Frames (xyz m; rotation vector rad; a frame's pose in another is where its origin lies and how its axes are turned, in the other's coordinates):
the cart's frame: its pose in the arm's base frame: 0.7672 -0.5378 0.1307 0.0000 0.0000 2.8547
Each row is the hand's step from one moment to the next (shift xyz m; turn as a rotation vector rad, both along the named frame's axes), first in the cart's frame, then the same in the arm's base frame.
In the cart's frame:
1: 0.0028 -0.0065 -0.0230 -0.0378 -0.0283 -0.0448
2: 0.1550 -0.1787 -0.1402 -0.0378 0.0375 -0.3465
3: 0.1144 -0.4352 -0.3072 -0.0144 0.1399 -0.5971
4: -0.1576 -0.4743 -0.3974 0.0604 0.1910 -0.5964
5: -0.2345 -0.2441 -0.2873 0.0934 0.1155 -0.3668
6: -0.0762 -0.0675 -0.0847 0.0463 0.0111 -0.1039
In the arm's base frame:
1: -0.0008 0.0070 -0.0230 0.0443 0.0164 -0.0448
2: -0.0981 0.2153 -0.1402 0.0256 -0.0467 -0.3465
3: 0.0134 0.4498 -0.3072 -0.0258 -0.1383 -0.5971
4: 0.2854 0.4103 -0.3974 -0.1120 -0.1661 -0.5964
5: 0.2940 0.1678 -0.2873 -0.1223 -0.0843 -0.3668
6: 0.0922 0.0432 -0.0847 -0.0475 0.0025 -0.1039

